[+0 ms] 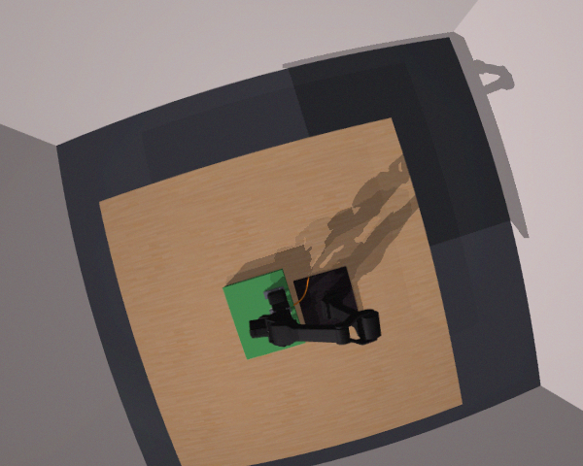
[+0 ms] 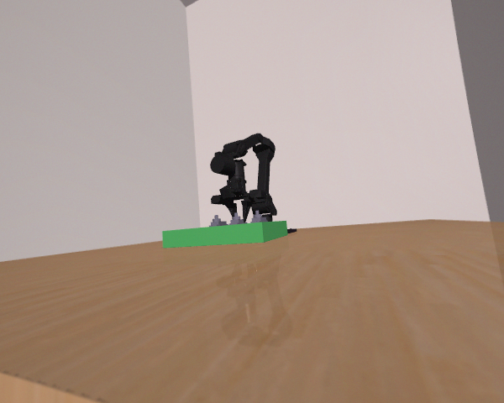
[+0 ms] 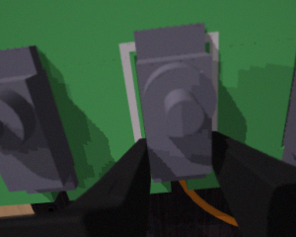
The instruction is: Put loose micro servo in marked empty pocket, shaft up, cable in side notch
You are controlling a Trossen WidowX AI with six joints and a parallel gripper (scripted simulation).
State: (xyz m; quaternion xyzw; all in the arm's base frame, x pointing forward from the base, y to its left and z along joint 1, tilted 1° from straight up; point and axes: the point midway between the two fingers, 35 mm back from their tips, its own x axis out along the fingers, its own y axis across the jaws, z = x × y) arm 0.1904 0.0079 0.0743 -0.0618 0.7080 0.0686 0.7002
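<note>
Now: gripper tip 12 cm short of the green deck, 2 cm to the right of it and 3 cm above it.
</note>
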